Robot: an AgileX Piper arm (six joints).
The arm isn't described. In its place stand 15 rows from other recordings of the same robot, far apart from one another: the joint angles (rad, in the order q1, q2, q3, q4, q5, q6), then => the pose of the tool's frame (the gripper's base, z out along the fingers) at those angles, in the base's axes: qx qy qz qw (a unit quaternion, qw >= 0); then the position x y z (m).
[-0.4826 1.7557 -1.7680 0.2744 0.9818 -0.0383] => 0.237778 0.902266 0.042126 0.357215 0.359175 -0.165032 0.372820
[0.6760 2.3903 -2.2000 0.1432 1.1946 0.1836] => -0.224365 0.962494 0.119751 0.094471 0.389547 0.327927 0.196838
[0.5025 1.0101 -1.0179 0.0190 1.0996 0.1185] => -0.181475 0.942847 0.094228 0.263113 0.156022 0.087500 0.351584
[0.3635 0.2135 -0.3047 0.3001 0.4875 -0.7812] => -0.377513 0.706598 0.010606 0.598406 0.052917 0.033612 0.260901
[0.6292 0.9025 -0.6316 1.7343 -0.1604 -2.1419] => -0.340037 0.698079 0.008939 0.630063 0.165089 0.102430 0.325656
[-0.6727 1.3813 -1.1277 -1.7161 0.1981 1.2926] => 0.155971 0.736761 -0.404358 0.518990 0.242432 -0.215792 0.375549
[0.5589 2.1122 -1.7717 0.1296 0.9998 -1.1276] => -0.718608 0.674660 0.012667 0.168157 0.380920 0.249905 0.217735
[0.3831 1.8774 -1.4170 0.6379 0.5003 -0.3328] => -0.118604 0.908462 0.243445 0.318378 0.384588 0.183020 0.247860
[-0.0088 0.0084 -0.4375 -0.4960 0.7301 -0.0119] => -0.040809 0.754634 -0.248528 0.605884 0.010207 -0.028975 0.293946
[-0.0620 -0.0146 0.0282 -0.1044 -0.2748 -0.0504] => -0.037088 0.573291 -0.078889 0.814702 0.051123 -0.000595 0.228786
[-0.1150 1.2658 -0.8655 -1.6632 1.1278 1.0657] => 0.147618 0.710328 -0.590669 0.353204 0.225852 -0.108498 0.342850
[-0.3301 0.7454 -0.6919 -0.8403 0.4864 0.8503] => 0.260808 0.756931 -0.216484 0.558720 0.131539 -0.078562 0.347685
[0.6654 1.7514 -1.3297 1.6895 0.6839 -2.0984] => -0.546871 0.541134 0.343091 0.538883 0.280716 0.292877 0.315594
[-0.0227 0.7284 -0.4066 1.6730 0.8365 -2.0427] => -0.365947 0.638069 0.194390 0.648971 0.126359 0.064346 0.295430
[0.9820 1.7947 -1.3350 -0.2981 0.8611 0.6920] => -0.216550 0.953608 0.037993 0.205657 0.224080 0.299036 0.235957
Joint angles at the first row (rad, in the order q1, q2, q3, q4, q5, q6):
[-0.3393, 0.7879, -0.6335, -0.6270, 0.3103, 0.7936]
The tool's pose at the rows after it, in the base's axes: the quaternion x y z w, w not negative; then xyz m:
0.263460 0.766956 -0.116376 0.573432 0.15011 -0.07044 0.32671
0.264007 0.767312 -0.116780 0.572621 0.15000 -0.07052 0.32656
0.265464 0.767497 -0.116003 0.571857 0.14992 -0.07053 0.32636
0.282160 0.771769 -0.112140 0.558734 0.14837 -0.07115 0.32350
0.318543 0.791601 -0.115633 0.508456 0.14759 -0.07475 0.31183
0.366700 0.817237 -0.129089 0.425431 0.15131 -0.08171 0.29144
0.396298 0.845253 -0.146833 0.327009 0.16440 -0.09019 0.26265
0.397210 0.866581 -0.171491 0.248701 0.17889 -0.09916 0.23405
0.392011 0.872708 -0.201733 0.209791 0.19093 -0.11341 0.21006
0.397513 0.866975 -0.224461 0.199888 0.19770 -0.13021 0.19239
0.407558 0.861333 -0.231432 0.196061 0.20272 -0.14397 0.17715
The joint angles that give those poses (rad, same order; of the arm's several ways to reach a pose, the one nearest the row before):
[-0.3393, 0.7895, -0.6335, -0.6255, 0.3141, 0.7937]
[-0.3393, 0.7895, -0.6335, -0.6255, 0.3164, 0.7937]
[-0.3393, 0.7895, -0.6335, -0.6226, 0.3185, 0.7938]
[-0.3394, 0.7895, -0.6335, -0.5962, 0.3538, 0.7936]
[-0.3394, 0.8142, -0.6335, -0.5602, 0.4573, 0.7956]
[-0.3393, 0.8871, -0.6335, -0.5543, 0.5909, 0.8371]
[-0.3394, 1.0250, -0.6335, -0.5570, 0.6819, 0.8699]
[-0.3420, 1.1734, -0.6335, -0.5963, 0.7128, 0.8954]
[-0.3684, 1.3051, -0.6335, -0.7001, 0.6837, 0.9619]
[-0.4149, 1.4024, -0.6335, -0.8259, 0.6312, 1.0647]
[-0.4576, 1.4824, -0.6378, -0.9198, 0.5788, 1.1574]

